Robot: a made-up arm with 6 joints.
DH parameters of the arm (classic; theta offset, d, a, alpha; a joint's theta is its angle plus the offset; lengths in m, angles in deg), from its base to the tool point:
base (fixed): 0 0.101 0 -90
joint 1: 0 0.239 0.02 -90
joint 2: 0 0 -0.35 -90
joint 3: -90 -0.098 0.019 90
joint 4: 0 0.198 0.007 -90
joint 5: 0 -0.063 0.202 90
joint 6: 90 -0.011 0.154 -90
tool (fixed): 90 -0.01 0 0
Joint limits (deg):
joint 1: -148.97..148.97
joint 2: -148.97..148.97
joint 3: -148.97..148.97
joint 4: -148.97..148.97
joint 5: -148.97..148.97
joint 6: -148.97..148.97
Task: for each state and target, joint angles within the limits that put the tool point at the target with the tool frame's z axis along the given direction. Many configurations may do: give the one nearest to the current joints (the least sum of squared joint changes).
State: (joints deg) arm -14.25 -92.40 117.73 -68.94 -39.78 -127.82
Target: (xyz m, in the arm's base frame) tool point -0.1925 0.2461 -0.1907 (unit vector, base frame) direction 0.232 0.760 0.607
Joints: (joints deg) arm -37.61 -103.31 136.29 -26.60 -36.84 -110.29
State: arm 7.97 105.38 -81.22 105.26 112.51 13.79
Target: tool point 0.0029 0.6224 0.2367 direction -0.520 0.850 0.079
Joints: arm -26.90 76.06 -69.43 85.69 113.57 48.06
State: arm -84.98 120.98 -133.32 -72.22 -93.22 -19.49
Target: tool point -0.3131 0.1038 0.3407 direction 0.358 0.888 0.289
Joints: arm -83.99 145.39 -147.62 -74.38 -59.39 -16.28
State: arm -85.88 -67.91 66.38 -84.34 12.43 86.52
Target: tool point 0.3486 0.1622 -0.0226 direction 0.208 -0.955 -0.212
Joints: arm -131.06 -43.62 87.72 -85.50 5.41 56.22
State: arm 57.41 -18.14 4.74 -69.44 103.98 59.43
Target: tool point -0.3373 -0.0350 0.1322 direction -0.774 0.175 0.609
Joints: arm 26.44 -37.20 19.87 -85.01 140.95 28.36
